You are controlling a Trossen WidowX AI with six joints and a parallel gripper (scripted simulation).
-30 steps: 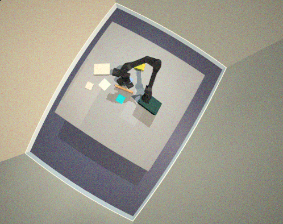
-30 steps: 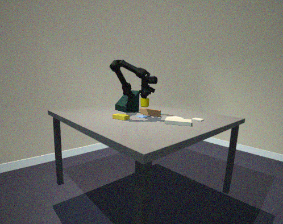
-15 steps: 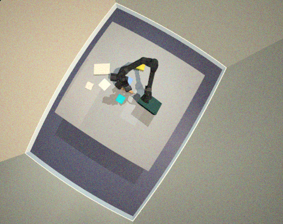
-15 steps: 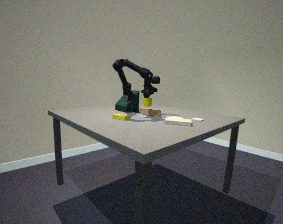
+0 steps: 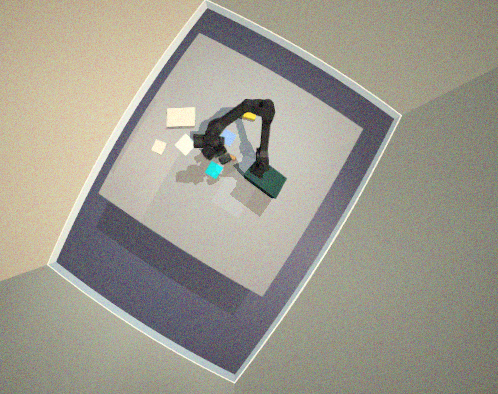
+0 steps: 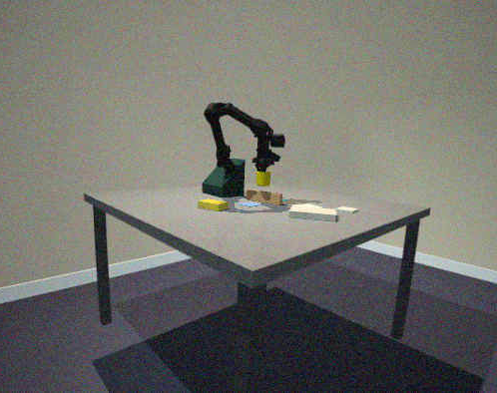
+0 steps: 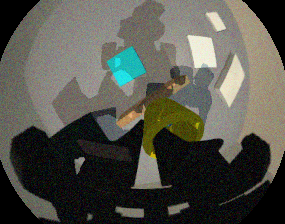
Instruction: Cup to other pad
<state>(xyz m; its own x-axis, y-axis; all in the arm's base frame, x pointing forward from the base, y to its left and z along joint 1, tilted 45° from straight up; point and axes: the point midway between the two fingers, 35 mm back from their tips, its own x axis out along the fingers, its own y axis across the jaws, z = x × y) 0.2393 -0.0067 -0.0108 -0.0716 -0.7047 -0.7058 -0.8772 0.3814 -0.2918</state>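
Now: the cyan pad 130 mm below my gripper tip and 110 mm to the left of it. From my gripper tip the other things lie so: large white block: 360 mm ahead, 100 mm below, 60 mm to the right; then wooden bar: 100 mm below, 20 mm ahead; then yellow cup: 20 mm to the right, 20 mm ahead.
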